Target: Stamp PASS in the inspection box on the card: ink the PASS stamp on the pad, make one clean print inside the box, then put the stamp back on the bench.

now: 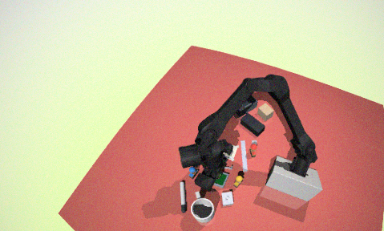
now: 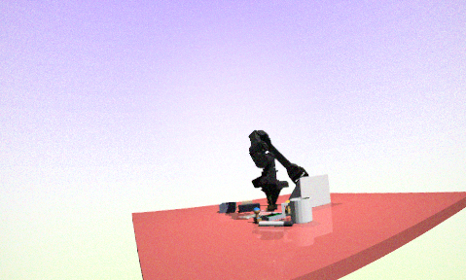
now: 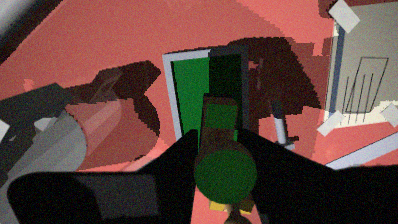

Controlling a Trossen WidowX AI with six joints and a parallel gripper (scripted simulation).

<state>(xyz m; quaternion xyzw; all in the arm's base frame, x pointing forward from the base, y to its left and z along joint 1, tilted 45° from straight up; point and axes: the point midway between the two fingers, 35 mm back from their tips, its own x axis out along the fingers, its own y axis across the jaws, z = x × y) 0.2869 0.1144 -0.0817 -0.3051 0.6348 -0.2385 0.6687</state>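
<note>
Now: gripper tip 5 cm above the green ink pad. From my gripper tip the other things lie so: green stamp (right at my gripper tip); then yellow stamp (9 cm behind, 4 cm below, 3 cm to the right); then blue-topped stamp (9 cm ahead, 4 cm below, 3 cm to the left).
</note>
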